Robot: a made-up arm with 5 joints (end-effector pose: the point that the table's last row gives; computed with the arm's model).
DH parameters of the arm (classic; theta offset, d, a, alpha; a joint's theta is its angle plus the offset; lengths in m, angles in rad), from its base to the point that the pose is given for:
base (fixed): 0 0.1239 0 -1.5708
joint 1: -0.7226 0 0.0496 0
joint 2: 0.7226 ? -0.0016 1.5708
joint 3: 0 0.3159 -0.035 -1.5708
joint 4: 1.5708 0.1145 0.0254 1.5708
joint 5: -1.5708 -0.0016 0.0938 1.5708
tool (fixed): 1.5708 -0.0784 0 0
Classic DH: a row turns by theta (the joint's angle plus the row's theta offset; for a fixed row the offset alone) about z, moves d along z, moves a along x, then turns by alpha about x.
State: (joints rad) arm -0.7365 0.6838 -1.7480 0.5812 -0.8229
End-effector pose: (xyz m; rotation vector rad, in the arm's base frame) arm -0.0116 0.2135 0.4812 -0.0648 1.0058 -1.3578
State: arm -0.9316 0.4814 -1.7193 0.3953 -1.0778
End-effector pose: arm -0.1466 0.1995 0.4766 -0.1505 0.7499 -1.3314
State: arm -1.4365 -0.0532 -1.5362 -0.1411 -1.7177
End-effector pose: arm -0.4161 0.2206 0.2443 -0.2042 0.1563 -1.7057
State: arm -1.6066 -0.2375 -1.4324 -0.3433 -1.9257
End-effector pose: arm -0.4359 0.2474 0.1117 -0.0673 0.0269 -1.9386
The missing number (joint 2, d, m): 0.1712
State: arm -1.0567 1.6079 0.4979 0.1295 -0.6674
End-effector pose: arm 0.1119 0.1452 0.4347 -0.5221 0.4726 0.6952
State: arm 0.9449 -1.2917 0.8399 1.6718 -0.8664
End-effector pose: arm -0.0818 0.1378 0.4040 -1.4829 1.0087 1.0428
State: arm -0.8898 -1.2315 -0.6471 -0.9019 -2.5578
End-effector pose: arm -0.3200 0.3556 -0.0188 -0.0037 -0.0639 -2.7575
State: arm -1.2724 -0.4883 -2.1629 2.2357 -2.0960
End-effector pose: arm -0.2843 0.0850 0.1727 0.0107 -0.5372 0.5715
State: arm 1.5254 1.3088 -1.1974 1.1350 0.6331
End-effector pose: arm 0.0958 0.3571 -0.1615 1.4257 -1.7001 1.6610
